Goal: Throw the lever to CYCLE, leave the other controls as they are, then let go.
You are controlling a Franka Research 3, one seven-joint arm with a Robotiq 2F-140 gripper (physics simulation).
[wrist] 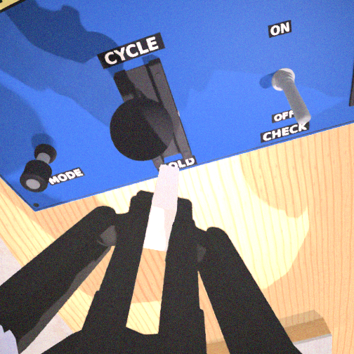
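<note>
The lever's black ball knob (141, 129) hangs over the lower part of its dark slot (169, 112); its stem is hidden behind the ball. The CYCLE label (131, 50) is at the slot's upper end, and the partly covered HOLD label (182, 162) is at its lower end. My gripper (166, 182) is shut with nothing between its pale fingertips. The tips are just below and right of the ball in the view, over the HOLD label's left part; whether they touch the ball cannot be told.
A silver toggle switch (296, 100) on the right leans down over the OFF and CHECK labels. A black MODE knob (36, 175) sticks out at the lower left of the blue panel (225, 110). The wooden table (270, 200) lies beyond the panel's lower edge.
</note>
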